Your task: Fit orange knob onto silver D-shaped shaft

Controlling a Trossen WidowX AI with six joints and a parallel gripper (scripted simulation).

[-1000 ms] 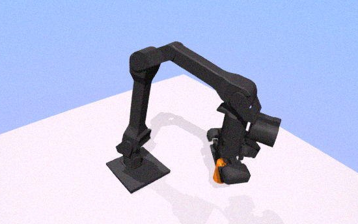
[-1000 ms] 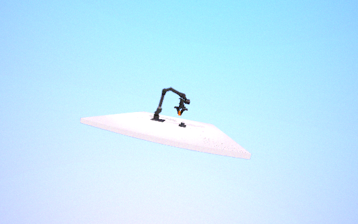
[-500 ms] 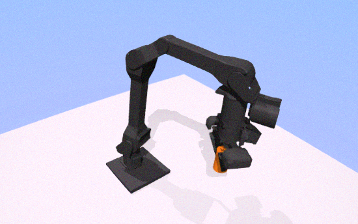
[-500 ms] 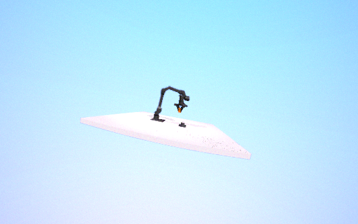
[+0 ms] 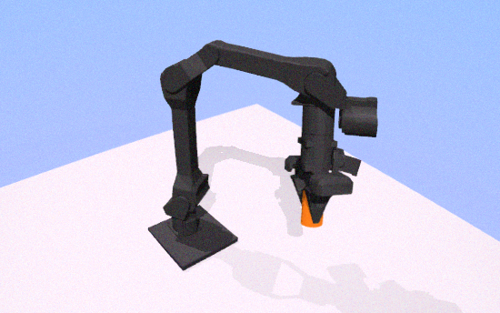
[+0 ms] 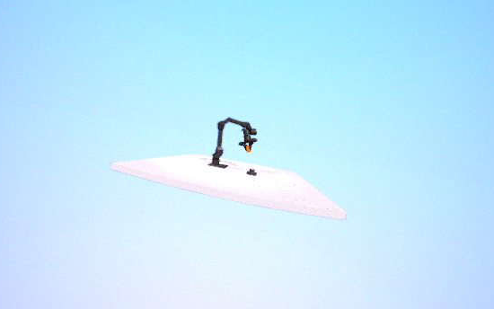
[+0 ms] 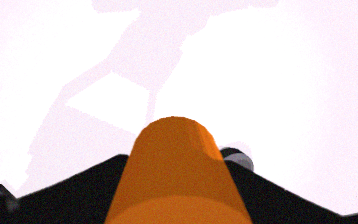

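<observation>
My gripper tip is 10 mm past the orange knob, 10 mm to the right of it and 30 mm below it. Round my gripper tip: dark pedestal 80 mm ahead, 200 mm to the right, 150 mm below.
</observation>
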